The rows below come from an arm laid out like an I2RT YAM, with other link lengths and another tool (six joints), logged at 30 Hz.
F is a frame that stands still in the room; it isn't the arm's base.
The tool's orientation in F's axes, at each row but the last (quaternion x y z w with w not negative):
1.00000, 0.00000, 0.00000, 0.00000
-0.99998, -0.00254, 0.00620, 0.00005
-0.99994, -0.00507, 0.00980, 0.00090
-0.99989, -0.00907, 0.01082, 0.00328
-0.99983, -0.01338, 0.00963, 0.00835
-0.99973, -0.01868, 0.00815, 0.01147
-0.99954, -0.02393, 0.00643, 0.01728
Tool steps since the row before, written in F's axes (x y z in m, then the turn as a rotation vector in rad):
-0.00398, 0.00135, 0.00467, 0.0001, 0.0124, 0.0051
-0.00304, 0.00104, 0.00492, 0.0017, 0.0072, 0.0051
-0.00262, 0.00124, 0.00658, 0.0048, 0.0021, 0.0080
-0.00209, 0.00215, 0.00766, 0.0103, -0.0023, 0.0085
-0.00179, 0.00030, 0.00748, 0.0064, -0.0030, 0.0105
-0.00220, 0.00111, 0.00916, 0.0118, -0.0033, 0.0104
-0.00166, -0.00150, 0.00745, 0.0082, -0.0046, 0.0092
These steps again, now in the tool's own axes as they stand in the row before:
-0.00398, -0.00135, -0.00467, 0.0001, -0.0124, -0.0051
-0.00310, -0.00106, -0.00488, 0.0017, -0.0072, -0.0051
-0.00274, -0.00128, -0.00653, 0.0047, -0.0021, -0.0081
-0.00222, -0.00224, -0.00760, 0.0101, 0.0024, -0.0087
-0.00192, -0.00047, -0.00744, 0.0061, 0.0030, -0.0107
-0.00230, -0.00140, -0.00909, 0.0115, 0.0035, -0.0107
-0.00182, 0.00116, -0.00747, 0.0079, 0.0047, -0.0095

